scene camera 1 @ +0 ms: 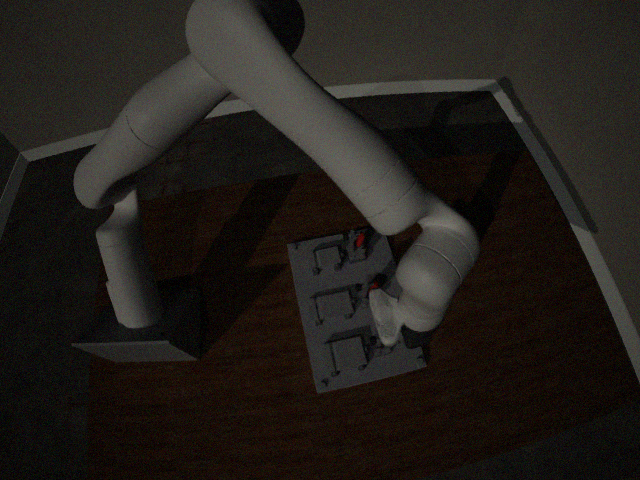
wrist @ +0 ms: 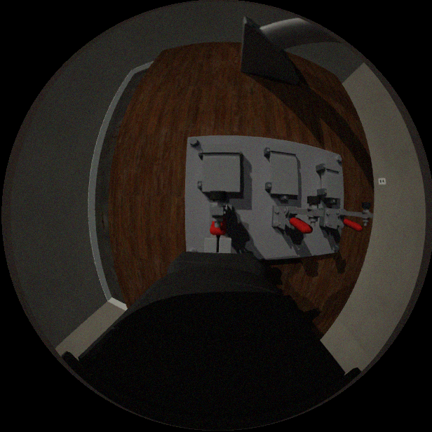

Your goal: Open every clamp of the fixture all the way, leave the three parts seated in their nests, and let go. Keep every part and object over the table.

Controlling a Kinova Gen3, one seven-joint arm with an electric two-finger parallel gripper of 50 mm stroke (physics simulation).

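Pixels of known places: arm's base, link origin: (scene camera 1: 143, 317).
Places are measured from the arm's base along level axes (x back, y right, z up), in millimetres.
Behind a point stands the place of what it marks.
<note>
The grey fixture plate (scene camera 1: 330, 281) @(x -384, y -115, z -92 mm) (wrist: 196, 215) carries three block parts in nests: left in the wrist view (wrist: 221, 172), middle (wrist: 283, 174) and right (wrist: 332, 184). The left clamp's red handle (wrist: 217, 229) lies just ahead of my fingers; its black tip (wrist: 217, 195) is at the near edge of the left part, contact unclear. The middle clamp's red handle (wrist: 300, 225) (scene camera 1: 376, 284) @(x -473, y -71, z -7 mm) and the right clamp's red handle (wrist: 353, 224) (scene camera 1: 360, 239) @(x -448, y -172, z -6 mm) slant sideways; their arms point right, beside the parts. My gripper (wrist: 218, 237) is shut and empty; the wrist hides its fingers in the scene view.
The brown wooden table (scene camera 1: 232, 413) @(x -174, y 176, z -107 mm) (wrist: 150, 165) lies around the plate. The arm's base block (scene camera 1: 134, 351) @(x 10, y 72, z 1 mm) (wrist: 265, 57) stands on the side beyond the parts. The right clamp's arm tip (wrist: 366, 205) reaches past the plate's edge. A pale rail (scene camera 1: 413, 86) (wrist: 93, 170) borders the area.
</note>
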